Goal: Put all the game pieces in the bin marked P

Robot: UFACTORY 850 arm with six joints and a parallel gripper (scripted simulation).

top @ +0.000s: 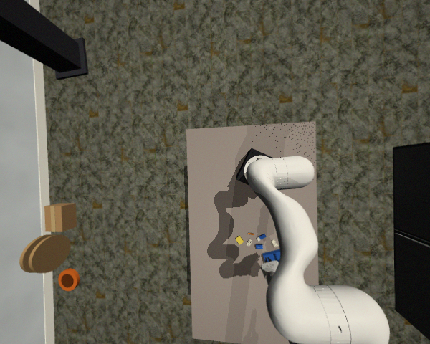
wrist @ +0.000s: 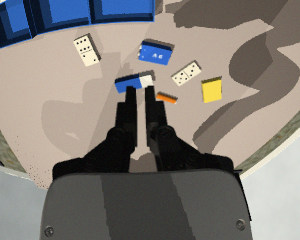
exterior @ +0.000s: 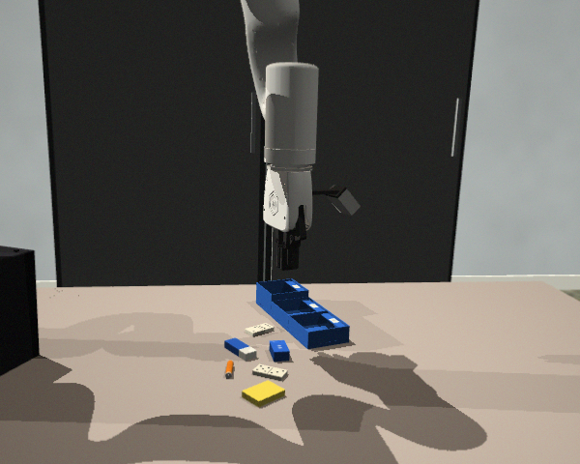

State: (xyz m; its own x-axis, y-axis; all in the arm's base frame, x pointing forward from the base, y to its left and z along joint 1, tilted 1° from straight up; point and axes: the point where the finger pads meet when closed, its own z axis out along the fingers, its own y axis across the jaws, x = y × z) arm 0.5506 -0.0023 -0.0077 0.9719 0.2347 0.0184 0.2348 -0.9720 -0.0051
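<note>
Right now the joined blue bins is 14 cm below my hand, 12 cm to the left of it and 5 cm ahead of it. Also, from my hand: orange cylinder: 16 cm below, 11 cm behind, 8 cm to the right; blue-and-white eraser: 16 cm below, 8 cm behind, 1 cm to the right; blue block: 16 cm below, 2 cm to the right, 2 cm behind.
</note>
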